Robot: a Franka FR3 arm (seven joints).
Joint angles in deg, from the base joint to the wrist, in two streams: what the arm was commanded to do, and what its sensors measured. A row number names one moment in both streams.
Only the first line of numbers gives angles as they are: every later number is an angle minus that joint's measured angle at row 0.
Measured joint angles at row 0:
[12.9, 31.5, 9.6, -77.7, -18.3, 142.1, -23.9]
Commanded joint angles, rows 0 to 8:
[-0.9, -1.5, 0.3, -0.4, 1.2, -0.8, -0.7]
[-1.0, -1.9, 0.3, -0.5, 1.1, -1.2, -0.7]
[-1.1, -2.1, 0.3, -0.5, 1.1, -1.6, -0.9]
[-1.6, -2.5, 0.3, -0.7, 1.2, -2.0, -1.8]
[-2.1, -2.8, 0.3, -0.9, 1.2, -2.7, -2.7]
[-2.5, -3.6, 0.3, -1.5, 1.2, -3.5, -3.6]
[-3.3, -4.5, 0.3, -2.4, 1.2, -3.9, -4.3]
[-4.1, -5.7, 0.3, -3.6, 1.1, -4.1, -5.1]
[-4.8, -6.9, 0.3, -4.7, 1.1, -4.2, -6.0]
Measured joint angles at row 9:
[-2.2, -2.5, -0.2, -0.4, 0.0, -3.2, -2.1]
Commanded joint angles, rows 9 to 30:
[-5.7, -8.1, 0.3, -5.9, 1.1, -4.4, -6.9]
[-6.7, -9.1, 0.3, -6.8, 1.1, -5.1, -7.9]
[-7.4, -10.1, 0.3, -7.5, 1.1, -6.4, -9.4]
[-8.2, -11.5, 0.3, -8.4, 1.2, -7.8, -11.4]
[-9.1, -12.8, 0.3, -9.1, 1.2, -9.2, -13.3]
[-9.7, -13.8, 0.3, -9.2, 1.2, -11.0, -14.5]
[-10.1, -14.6, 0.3, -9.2, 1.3, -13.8, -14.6]
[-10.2, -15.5, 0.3, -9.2, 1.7, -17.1, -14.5]
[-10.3, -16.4, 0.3, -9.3, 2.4, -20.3, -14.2]
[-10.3, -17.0, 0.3, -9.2, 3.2, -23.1, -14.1]
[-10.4, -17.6, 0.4, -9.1, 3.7, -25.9, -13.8]
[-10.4, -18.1, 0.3, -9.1, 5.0, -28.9, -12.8]
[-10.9, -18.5, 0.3, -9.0, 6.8, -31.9, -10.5]
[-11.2, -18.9, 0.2, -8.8, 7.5, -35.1, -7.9]
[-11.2, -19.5, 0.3, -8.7, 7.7, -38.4, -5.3]
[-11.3, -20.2, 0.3, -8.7, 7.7, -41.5, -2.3]
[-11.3, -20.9, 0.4, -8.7, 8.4, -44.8, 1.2]
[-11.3, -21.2, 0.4, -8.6, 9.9, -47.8, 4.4]
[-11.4, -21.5, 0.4, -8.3, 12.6, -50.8, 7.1]
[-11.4, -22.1, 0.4, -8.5, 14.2, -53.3, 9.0]
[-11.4, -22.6, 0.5, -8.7, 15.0, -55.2, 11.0]
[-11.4, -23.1, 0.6, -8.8, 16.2, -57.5, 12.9]
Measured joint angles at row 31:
[-10.4, -20.4, -0.2, -6.8, 12.1, -52.5, 6.8]
